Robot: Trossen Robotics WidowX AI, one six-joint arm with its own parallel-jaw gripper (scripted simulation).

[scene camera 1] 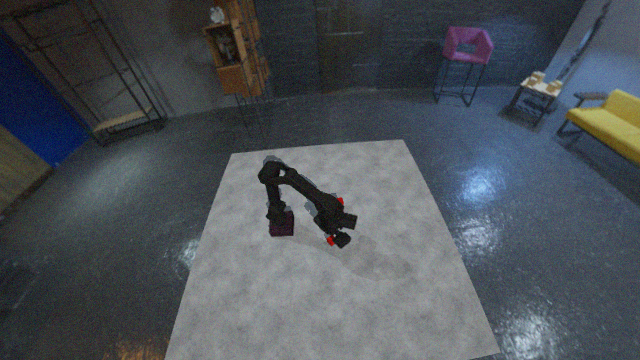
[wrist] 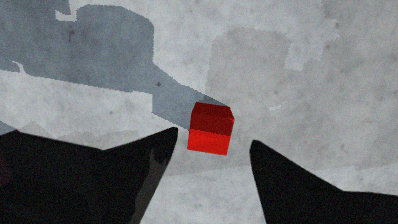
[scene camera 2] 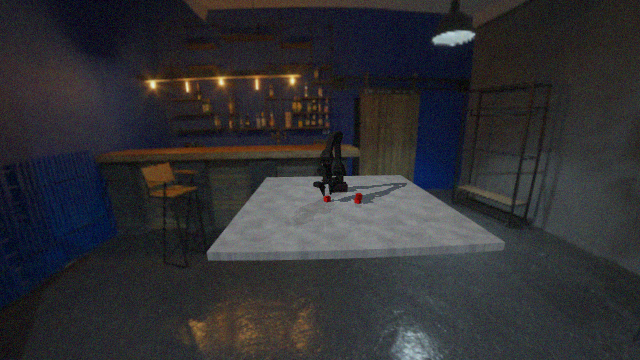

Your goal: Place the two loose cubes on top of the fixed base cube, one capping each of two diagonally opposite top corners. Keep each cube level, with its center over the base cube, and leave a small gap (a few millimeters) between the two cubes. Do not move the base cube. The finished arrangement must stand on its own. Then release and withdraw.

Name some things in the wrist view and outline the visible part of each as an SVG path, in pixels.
My gripper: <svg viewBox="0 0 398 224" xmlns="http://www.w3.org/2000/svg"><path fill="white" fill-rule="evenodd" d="M252 140L249 156L266 224L398 224L398 195L340 190L333 184L331 185L302 168L297 163L290 161L270 146L258 140ZM178 128L171 127L137 141L125 143L107 150L24 132L11 132L2 135L0 148L13 180L0 187L0 224L140 224L172 157L178 138Z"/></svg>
A red cube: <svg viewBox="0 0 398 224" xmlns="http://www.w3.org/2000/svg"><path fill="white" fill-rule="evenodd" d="M196 102L191 113L187 150L227 156L235 120L230 107Z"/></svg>
